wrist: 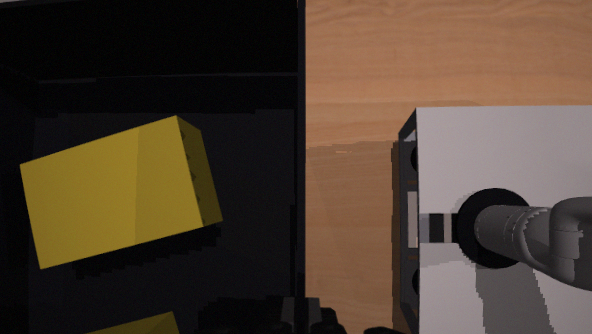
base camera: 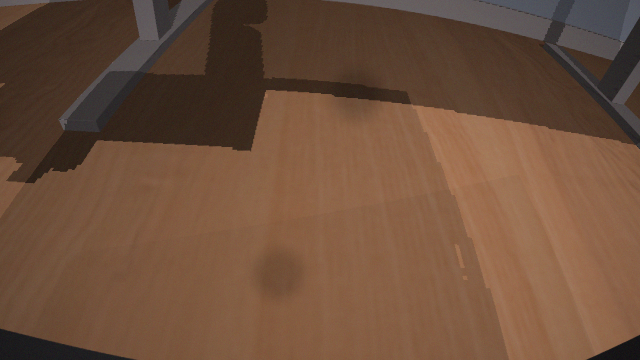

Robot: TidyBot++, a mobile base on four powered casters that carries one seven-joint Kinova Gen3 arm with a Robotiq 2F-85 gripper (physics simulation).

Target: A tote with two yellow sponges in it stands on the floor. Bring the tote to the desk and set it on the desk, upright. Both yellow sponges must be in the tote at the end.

Scene:
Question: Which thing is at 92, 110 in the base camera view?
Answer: A grey desk.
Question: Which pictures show my gripper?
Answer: The wrist view only.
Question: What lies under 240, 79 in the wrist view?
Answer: A black tote.

